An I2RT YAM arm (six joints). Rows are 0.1 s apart.
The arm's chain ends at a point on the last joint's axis. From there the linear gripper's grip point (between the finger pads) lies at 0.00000 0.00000 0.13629 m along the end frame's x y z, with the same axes.
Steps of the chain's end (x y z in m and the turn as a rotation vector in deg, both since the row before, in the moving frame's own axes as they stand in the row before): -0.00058, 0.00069, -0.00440, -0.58, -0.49, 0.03; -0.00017, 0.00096, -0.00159, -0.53, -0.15, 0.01; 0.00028, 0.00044, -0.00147, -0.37, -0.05, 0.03; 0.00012, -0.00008, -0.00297, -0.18, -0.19, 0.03; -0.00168, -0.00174, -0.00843, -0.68, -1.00, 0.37; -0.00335, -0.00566, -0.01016, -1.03, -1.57, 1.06; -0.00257, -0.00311, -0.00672, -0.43, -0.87, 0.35; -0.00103, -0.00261, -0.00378, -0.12, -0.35, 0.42; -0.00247, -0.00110, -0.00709, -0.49, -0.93, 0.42; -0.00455, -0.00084, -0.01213, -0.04, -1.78, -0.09; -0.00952, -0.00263, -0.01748, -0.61, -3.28, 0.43; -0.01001, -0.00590, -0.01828, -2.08, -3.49, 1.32
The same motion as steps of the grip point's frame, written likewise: -0.00175, 0.00207, -0.00441, -0.58, -0.49, 0.03; -0.00053, 0.00222, -0.00160, -0.53, -0.15, 0.01; 0.00016, 0.00132, -0.00147, -0.37, -0.05, 0.03; -0.00033, 0.00035, -0.00297, -0.18, -0.19, 0.03; -0.00406, -0.00013, -0.00846, -0.68, -1.00, 0.37; -0.00711, -0.00325, -0.01023, -1.03, -1.57, 1.06; -0.00464, -0.00209, -0.00674, -0.43, -0.87, 0.35; -0.00186, -0.00233, -0.00378, -0.12, -0.35, 0.42; -0.00469, 0.00006, -0.00711, -0.49, -0.93, 0.42; -0.00878, -0.00074, -0.01220, -0.04, -1.78, -0.09; -0.01732, -0.00121, -0.01771, -0.61, -3.28, 0.43; -0.01836, -0.00105, -0.01862, -2.08, -3.49, 1.32
